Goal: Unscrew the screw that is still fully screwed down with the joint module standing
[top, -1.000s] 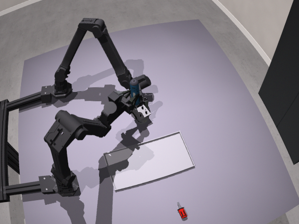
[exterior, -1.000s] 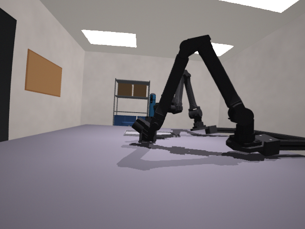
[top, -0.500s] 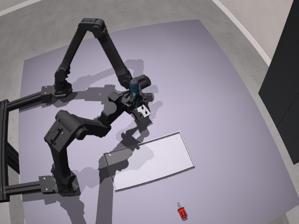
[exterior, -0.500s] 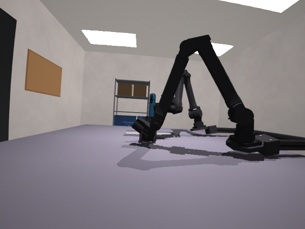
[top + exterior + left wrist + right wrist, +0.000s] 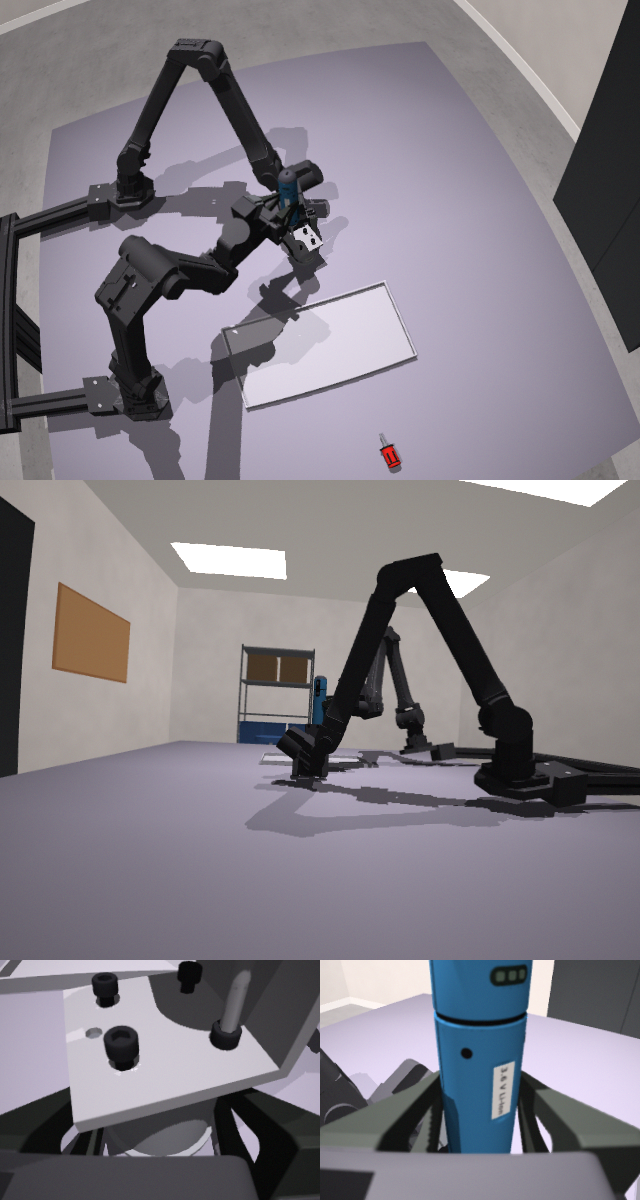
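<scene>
Now: left hand 10 mm below the joint module body. The rest, counted from my left hand: white tray (20 mm behind, 260 mm to the right, 20 mm below); then white bracket (50 mm above); then red hand screwdriver (80 mm ahead, 570 mm to the right, 10 mm below).
</scene>
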